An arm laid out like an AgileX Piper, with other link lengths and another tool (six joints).
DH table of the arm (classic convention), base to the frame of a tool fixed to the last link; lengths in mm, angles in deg. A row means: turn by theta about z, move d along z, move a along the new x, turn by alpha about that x. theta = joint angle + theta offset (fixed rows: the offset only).
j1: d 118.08  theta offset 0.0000  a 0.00  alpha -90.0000
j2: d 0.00  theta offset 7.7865  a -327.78  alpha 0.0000
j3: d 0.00  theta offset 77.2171  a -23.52  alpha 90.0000
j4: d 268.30  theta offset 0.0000  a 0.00  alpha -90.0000
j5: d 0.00  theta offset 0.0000  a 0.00  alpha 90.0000
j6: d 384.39  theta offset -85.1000  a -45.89  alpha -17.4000
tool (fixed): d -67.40  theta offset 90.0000  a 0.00  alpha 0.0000
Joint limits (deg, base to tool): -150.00..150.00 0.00..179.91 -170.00..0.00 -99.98..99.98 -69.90..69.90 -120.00..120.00
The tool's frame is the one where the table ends.
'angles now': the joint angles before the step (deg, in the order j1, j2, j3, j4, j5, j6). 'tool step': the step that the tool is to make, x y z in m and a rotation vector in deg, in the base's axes. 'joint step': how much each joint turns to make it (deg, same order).
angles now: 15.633, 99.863, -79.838, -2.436, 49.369, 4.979
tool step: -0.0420, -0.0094, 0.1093, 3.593, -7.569, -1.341
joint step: -0.006, -15.190, 0.880, 0.885, 6.088, 1.156
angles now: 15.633, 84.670, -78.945, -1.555, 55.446, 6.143
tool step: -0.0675, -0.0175, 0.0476, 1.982, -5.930, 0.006
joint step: 0.005, -16.088, 9.021, 0.314, 0.822, -0.007
